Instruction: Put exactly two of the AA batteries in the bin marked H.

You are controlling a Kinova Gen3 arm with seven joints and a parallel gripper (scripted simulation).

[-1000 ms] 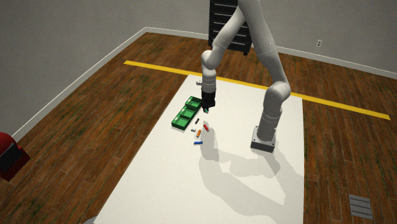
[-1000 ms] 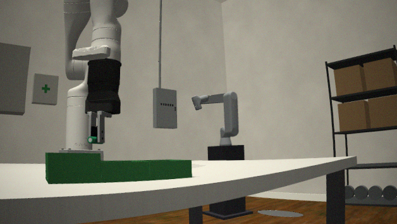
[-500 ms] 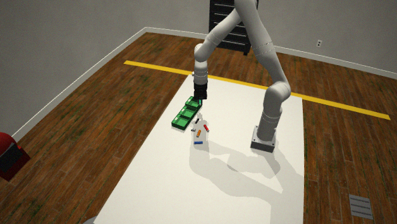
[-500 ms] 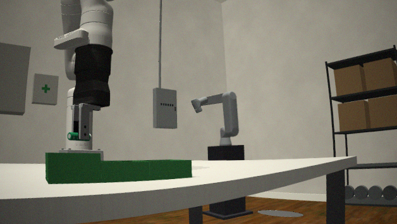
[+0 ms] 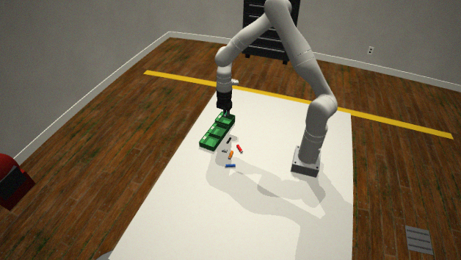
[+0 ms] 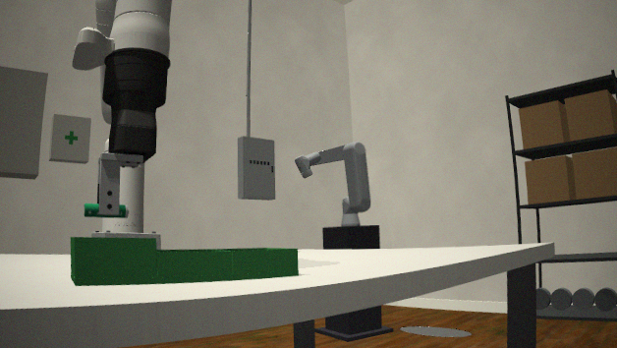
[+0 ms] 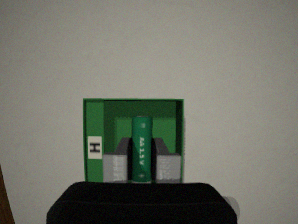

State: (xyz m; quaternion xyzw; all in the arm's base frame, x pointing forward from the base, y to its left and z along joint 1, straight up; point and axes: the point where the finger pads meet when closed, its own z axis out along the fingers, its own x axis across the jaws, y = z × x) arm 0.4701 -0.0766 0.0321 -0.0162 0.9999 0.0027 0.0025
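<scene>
Now: hand 13 cm past the orange AA battery, 20 cm to the right of it and 8 cm above it. Round my hand: green bin marked H: 9 cm to the left, 6 cm below; green battery: 1 cm below; black battery: 7 cm behind, 11 cm to the left, 8 cm below.
</scene>
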